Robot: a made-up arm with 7 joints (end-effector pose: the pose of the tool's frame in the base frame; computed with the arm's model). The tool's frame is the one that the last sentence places. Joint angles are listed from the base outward.
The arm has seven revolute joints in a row. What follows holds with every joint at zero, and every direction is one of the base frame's.
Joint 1 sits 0.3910 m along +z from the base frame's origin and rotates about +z.
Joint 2 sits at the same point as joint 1 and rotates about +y.
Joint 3 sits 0.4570 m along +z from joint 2 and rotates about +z.
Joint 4 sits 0.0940 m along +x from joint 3 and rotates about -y.
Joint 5 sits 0.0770 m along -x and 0.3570 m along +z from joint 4 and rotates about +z.
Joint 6 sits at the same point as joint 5 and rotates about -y.
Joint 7 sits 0.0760 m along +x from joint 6 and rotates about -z.
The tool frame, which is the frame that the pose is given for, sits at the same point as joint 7; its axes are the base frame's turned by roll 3.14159, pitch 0.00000 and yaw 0.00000 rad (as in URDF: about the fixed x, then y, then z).
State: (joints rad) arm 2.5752 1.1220 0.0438 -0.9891 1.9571 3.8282 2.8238
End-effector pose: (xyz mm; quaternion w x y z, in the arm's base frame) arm -608.3 434.6 390.9 0.0348 -0.2649 0.8616 0.4315
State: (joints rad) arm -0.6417 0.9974 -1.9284 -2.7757 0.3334 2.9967 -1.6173
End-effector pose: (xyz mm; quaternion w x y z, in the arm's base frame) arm -152.3 -301.0 607.6 0.0997 0.7263 -0.4707 -0.4908
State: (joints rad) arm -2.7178 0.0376 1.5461 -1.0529 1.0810 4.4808 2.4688
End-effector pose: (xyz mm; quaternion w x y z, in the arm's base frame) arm 78.5 -290.7 1060.8 0.6552 0.4485 -0.2437 -0.5569
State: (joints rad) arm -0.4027 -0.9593 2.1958 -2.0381 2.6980 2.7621 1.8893
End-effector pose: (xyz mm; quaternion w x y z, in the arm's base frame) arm -198.6 495.1 368.0 0.1888 -0.4117 0.8077 0.3774
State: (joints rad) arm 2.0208 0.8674 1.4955 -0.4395 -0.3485 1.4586 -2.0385
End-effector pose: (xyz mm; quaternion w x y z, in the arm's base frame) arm -489.9 520.5 944.2 0.4162 0.6956 -0.5739 -0.1165
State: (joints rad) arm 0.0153 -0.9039 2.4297 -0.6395 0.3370 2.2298 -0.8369
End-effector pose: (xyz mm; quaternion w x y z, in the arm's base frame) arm -790.2 160.2 786.9 0.2593 0.2291 -0.8872 -0.3052
